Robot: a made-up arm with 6 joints.
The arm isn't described. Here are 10 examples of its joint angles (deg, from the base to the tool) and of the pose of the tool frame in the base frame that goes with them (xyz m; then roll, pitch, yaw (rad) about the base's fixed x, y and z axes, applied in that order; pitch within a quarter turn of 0, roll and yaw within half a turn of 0).
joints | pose
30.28 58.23 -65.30 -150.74 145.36 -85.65 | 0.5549 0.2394 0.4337 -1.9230 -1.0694 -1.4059
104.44 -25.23 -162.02 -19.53 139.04 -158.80 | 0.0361 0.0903 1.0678 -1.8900 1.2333 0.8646
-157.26 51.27 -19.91 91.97 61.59 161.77 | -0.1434 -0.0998 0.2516 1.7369 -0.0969 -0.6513
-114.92 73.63 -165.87 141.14 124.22 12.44 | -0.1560 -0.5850 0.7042 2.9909 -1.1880 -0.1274
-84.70 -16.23 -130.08 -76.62 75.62 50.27 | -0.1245 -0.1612 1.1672 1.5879 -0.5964 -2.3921
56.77 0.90 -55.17 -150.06 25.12 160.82 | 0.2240 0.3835 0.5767 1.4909 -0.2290 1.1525
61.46 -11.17 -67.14 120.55 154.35 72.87 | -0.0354 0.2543 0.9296 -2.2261 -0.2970 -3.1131
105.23 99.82 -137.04 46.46 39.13 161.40 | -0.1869 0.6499 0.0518 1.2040 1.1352 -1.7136
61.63 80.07 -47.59 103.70 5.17 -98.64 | 0.1785 0.0965 0.1366 -2.9742 1.1174 2.7518
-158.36 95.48 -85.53 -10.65 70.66 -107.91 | -0.2431 -0.0365 -0.0308 2.6490 -0.3747 0.3013
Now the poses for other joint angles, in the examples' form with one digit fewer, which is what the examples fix.
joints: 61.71 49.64 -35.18 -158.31 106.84 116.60
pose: 0.272 0.372 0.309 0.232 0.183 1.262
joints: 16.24 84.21 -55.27 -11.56 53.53 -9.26
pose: 0.154 0.024 0.078 -2.159 0.399 3.029
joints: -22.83 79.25 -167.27 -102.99 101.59 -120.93
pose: 0.583 -0.426 0.555 -2.190 -0.054 -2.746
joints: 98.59 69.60 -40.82 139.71 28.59 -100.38
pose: 0.003 0.174 0.157 2.795 0.988 2.256
